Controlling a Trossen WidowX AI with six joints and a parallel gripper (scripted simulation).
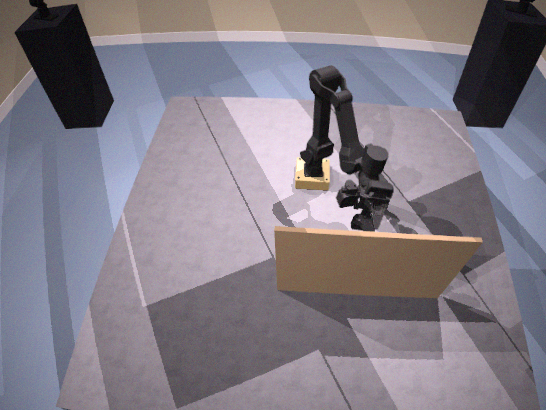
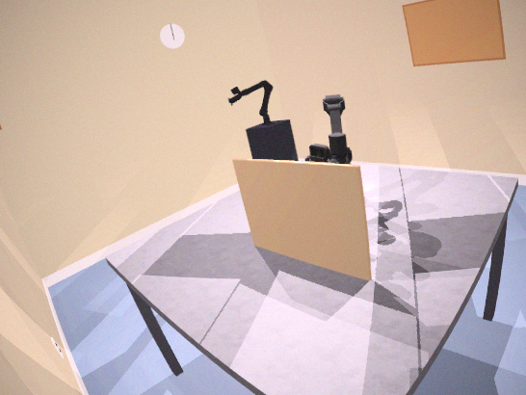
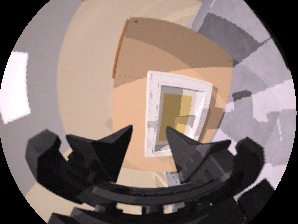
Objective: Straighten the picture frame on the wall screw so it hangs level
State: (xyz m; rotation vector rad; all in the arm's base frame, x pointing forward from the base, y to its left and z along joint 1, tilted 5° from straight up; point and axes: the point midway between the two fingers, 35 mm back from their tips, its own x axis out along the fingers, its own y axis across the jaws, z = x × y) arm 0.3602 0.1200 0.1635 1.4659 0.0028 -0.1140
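My gripper tip is 6 cm above the picture frame, 4 cm short of it and 1 cm to the left of it. Also, from my gripper tip: tan wall panel (7 cm below, 5 cm ahead).
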